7 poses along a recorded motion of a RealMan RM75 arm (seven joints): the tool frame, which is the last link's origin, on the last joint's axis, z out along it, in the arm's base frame.
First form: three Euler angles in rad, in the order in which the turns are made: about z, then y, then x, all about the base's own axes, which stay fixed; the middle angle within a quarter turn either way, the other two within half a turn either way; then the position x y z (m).
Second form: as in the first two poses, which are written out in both.
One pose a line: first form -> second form
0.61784, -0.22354, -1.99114, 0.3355, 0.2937, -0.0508 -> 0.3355, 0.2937, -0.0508, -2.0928, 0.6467, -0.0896
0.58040, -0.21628, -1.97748, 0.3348, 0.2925, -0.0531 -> 0.3348, 0.2925, -0.0531, -2.0624, 0.6121, -0.0637
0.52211, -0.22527, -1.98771, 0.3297, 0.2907, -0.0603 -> 0.3297, 0.2907, -0.0603, -2.0567, 0.5638, -0.0295
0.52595, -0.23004, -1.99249, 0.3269, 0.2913, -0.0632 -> 0.3269, 0.2913, -0.0632, -2.0635, 0.5690, -0.0303
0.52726, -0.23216, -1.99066, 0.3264, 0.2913, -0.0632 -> 0.3264, 0.2913, -0.0632, -2.0618, 0.5711, -0.0280
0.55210, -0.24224, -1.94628, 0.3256, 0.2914, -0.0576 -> 0.3256, 0.2914, -0.0576, -2.0161, 0.5978, -0.0028
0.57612, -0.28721, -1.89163, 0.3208, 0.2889, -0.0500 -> 0.3208, 0.2889, -0.0500, -1.9554, 0.6334, 0.0666
